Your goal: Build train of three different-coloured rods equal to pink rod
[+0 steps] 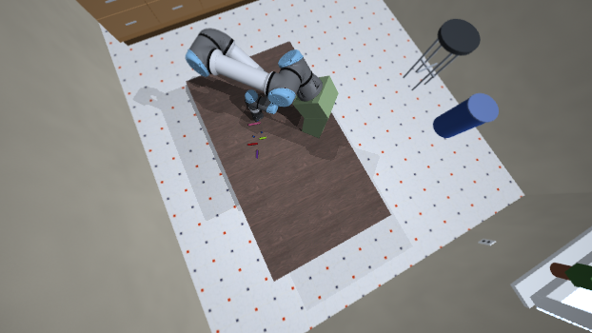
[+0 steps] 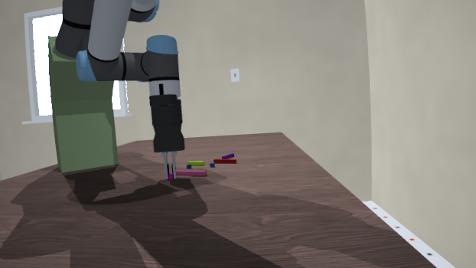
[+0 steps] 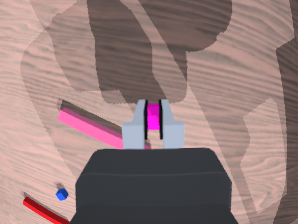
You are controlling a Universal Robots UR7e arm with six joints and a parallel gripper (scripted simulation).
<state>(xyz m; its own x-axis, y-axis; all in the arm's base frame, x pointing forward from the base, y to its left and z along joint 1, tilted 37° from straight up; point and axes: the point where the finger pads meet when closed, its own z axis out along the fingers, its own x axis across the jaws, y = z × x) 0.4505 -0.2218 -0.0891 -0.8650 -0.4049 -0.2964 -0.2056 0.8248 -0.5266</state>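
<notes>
My hand is 1 cm above the magenta rod. Also, from my hand: lime rod (16 cm to the left, 3 cm ahead, 1 cm below); then blue rod (11 cm to the left, 2 cm ahead, 1 cm below); then pink rod (4 cm ahead, 3 cm to the left, 1 cm below).
</notes>
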